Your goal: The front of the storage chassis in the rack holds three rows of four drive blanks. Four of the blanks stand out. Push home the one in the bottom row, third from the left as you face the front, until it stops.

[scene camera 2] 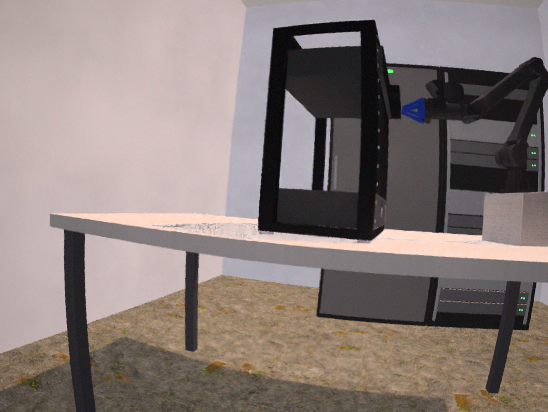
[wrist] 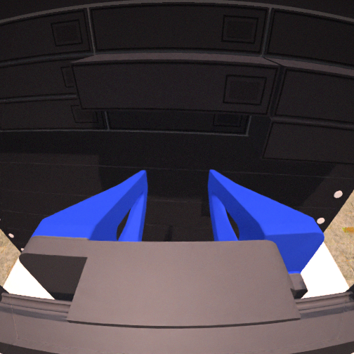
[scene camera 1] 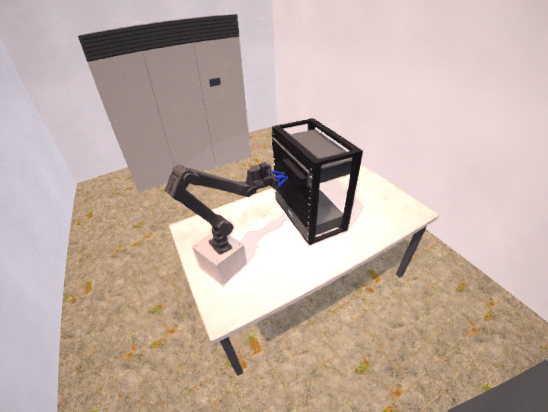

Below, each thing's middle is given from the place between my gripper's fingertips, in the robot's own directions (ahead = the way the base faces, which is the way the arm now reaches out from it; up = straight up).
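Labels:
I find the black rack [scene camera 2: 352,81] 130 mm below my hand, 190 mm ahead of it and 10 mm to the left of it.

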